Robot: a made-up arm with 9 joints.
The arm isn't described. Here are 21 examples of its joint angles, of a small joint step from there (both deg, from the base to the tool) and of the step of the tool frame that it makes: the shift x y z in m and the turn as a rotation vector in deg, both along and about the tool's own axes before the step.
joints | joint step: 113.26 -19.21 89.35 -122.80 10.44 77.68 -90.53 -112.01 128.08 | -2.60 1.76 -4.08 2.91 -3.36 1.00 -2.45 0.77 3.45
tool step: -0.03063 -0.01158 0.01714 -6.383 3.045 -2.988
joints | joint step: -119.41 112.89 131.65 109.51 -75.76 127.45 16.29 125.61 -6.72 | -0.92 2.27 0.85 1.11 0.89 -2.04 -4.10 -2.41 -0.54
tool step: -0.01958 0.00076 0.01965 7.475 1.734 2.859
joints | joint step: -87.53 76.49 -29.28 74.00 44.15 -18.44 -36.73 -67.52 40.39 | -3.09 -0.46 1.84 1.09 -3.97 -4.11 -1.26 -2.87 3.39
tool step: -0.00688 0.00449 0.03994 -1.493 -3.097 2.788
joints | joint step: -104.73 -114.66 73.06 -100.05 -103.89 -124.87 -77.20 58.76 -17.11 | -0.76 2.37 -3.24 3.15 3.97 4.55 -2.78 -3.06 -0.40
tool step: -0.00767 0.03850 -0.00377 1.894 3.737 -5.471
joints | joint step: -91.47 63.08 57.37 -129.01 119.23 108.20 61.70 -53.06 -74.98 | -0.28 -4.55 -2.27 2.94 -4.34 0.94 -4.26 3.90 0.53
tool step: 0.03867 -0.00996 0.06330 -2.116 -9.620 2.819
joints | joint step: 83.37 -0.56 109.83 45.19 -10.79 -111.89 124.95 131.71 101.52 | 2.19 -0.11 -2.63 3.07 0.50 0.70 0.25 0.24 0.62
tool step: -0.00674 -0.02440 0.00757 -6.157 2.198 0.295
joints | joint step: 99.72 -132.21 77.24 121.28 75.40 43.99 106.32 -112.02 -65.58 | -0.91 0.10 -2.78 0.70 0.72 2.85 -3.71 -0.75 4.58
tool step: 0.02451 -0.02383 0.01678 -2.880 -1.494 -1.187
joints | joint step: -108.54 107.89 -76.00 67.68 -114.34 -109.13 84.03 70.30 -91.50 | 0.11 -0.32 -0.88 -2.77 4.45 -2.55 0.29 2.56 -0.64
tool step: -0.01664 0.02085 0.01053 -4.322 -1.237 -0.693
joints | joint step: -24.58 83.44 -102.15 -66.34 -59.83 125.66 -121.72 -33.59 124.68 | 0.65 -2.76 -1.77 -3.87 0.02 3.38 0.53 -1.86 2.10
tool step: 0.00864 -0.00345 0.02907 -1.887 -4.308 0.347
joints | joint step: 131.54 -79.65 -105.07 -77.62 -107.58 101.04 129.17 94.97 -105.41 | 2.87 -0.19 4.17 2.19 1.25 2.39 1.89 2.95 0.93
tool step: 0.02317 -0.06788 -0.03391 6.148 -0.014 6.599
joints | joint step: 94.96 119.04 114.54 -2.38 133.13 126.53 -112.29 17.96 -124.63 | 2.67 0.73 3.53 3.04 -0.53 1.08 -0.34 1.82 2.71
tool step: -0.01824 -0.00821 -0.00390 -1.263 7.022 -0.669
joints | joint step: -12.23 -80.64 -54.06 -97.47 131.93 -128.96 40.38 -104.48 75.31 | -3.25 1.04 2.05 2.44 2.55 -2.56 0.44 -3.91 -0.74
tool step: 0.01339 0.03379 -0.01552 1.696 4.964 6.380
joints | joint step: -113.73 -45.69 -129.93 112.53 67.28 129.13 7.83 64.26 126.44 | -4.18 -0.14 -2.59 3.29 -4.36 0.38 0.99 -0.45 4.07
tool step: -0.00666 -0.01754 0.00204 -3.438 -1.592 2.312
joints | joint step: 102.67 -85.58 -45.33 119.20 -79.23 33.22 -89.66 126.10 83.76 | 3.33 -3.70 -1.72 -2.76 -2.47 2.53 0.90 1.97 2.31
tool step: -0.03026 -0.01817 0.06422 -5.691 8.308 -0.404
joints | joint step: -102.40 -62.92 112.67 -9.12 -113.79 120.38 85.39 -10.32 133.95 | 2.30 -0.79 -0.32 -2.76 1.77 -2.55 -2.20 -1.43 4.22
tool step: -0.04708 -0.00751 0.03737 -4.168 -6.632 3.299
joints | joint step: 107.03 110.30 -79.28 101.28 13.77 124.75 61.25 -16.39 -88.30 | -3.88 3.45 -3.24 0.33 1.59 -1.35 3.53 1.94 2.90
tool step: 0.01958 0.00888 0.06716 -4.603 -0.477 3.321
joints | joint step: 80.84 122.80 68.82 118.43 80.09 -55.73 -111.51 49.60 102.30 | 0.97 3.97 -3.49 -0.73 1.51 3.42 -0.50 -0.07 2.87
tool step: 0.00666 0.01507 -0.02262 -5.601 -1.914 -0.075
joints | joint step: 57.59 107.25 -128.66 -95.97 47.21 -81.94 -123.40 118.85 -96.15 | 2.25 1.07 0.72 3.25 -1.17 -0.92 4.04 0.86 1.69
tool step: 0.00245 -0.03973 -0.00553 -6.667 -2.208 2.356
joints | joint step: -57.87 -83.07 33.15 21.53 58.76 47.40 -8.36 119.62 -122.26 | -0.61 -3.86 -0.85 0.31 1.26 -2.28 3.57 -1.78 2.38
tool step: -0.00243 0.02329 -0.06427 1.440 -4.176 -0.708
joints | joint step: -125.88 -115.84 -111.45 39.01 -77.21 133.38 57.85 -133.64 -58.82 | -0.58 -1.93 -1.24 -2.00 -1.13 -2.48 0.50 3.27 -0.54
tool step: 0.02645 -0.00647 -0.02208 -1.502 -0.753 1.164
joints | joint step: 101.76 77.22 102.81 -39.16 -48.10 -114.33 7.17 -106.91 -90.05 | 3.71 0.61 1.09 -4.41 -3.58 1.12 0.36 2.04 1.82
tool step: 0.00976 0.01010 0.01646 4.652 0.008 3.432
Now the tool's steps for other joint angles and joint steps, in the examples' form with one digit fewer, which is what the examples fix.
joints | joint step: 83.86 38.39 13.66 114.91 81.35 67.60 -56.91 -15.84 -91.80 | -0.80 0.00 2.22 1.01 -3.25 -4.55 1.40 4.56 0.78
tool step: 0.0039 0.0122 -0.0249 1.67 3.11 5.54
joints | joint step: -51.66 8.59 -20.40 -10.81 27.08 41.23 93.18 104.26 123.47 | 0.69 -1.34 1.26 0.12 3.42 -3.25 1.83 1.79 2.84
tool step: 0.0002 -0.0378 -0.0347 -1.59 -2.22 1.82
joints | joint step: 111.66 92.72 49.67 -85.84 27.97 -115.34 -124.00 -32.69 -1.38 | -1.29 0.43 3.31 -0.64 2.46 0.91 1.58 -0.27 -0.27
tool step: -0.0095 0.0418 0.0043 4.58 0.90 2.48
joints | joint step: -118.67 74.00 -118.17 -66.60 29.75 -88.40 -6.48 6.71 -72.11 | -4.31 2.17 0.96 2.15 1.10 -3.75 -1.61 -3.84 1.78
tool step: -0.0851 -0.0117 -0.0494 -0.47 9.92 -4.39
